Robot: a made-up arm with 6 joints. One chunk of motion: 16 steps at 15 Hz.
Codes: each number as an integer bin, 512 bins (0 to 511) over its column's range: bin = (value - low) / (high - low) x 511, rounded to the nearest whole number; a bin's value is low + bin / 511 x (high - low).
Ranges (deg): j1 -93..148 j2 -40..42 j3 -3..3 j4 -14..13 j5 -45..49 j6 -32..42
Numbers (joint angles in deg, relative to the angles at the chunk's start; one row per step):
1: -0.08 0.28 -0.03 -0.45 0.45 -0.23
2: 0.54 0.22 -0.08 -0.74 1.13 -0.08
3: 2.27 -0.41 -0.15 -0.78 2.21 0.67
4: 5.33 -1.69 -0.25 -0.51 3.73 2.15
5: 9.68 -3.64 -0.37 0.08 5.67 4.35
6: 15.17 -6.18 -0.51 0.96 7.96 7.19
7: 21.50 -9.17 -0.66 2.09 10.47 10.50
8: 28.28 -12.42 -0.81 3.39 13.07 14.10
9: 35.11 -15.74 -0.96 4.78 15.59 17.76
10: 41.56 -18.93 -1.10 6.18 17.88 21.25
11: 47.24 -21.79 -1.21 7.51 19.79 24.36
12: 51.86 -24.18 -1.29 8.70 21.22 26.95
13: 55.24 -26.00 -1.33 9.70 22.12 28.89
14: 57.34 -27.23 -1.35 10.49 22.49 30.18
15: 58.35 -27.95 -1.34 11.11 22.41 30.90
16: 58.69 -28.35 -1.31 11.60 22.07 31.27
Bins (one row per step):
1: 197 251 253 256 247 219
2: 198 251 249 251 251 220
3: 202 247 243 250 257 226
4: 208 239 234 255 265 236
5: 218 227 224 266 275 251
6: 229 211 212 283 288 271
7: 243 192 199 305 302 293
8: 257 172 187 329 316 318
9: 272 151 174 355 329 344
10: 285 131 162 382 342 368
11: 297 113 152 407 352 389
12: 307 99 146 430 360 407
13: 314 87 142 449 365 420
14: 319 80 141 463 367 429
15: 321 75 141 475 366 434
16: 322 73 144 485 365 437

